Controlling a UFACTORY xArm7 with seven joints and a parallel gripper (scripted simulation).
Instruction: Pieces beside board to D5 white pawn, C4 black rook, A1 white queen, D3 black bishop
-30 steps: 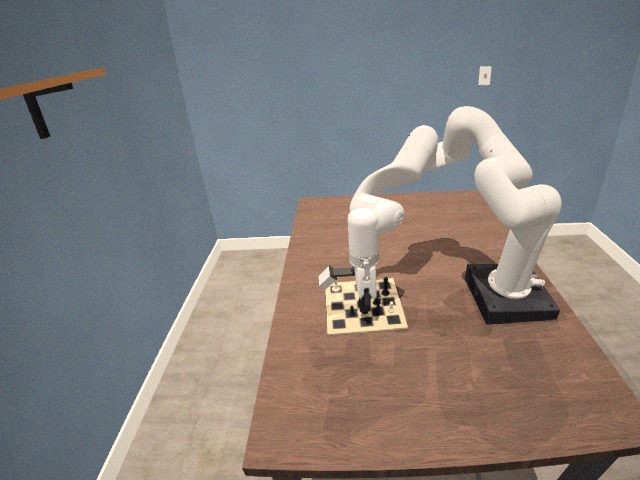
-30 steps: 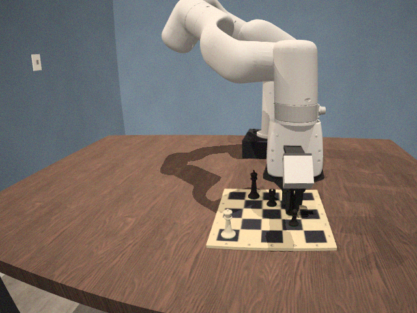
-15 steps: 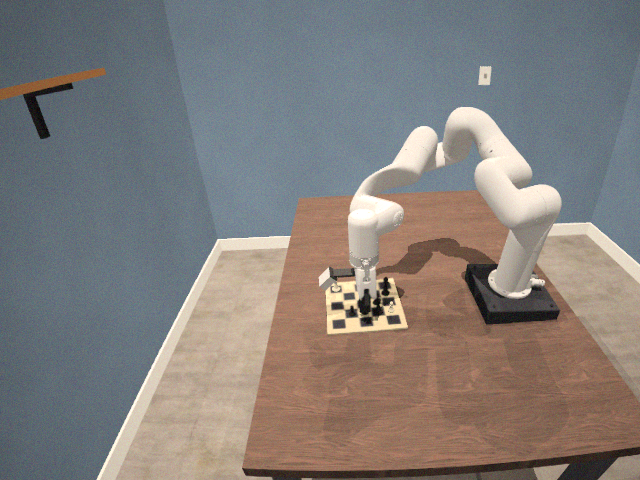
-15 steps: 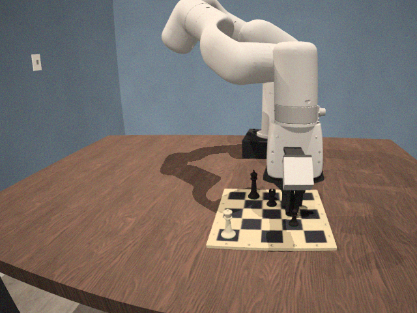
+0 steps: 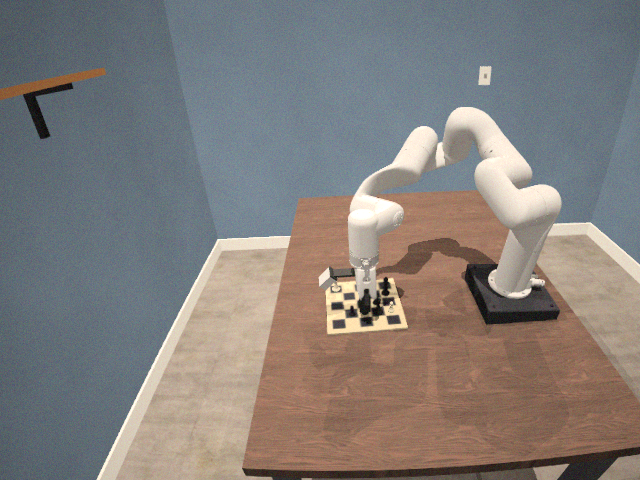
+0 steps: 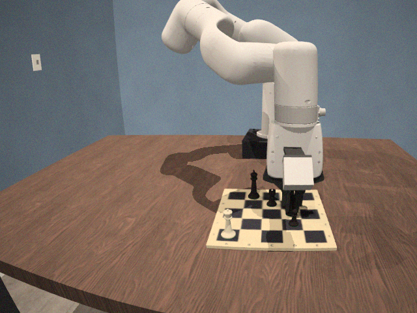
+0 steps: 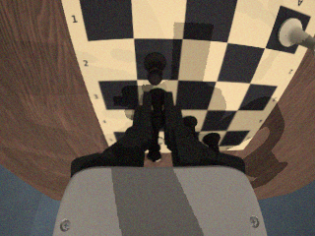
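Right now my hand is 40 mm short of the black pawn, 10 mm to the right of it and 20 mm above it. From my hand the other things lie so: white queen (100 mm ahead, 100 mm to the right, 10 mm below); then white pawn (70 mm behind, 20 mm to the right, 20 mm below); then chessboard (10 mm ahead, 40 mm to the right, 30 mm below).
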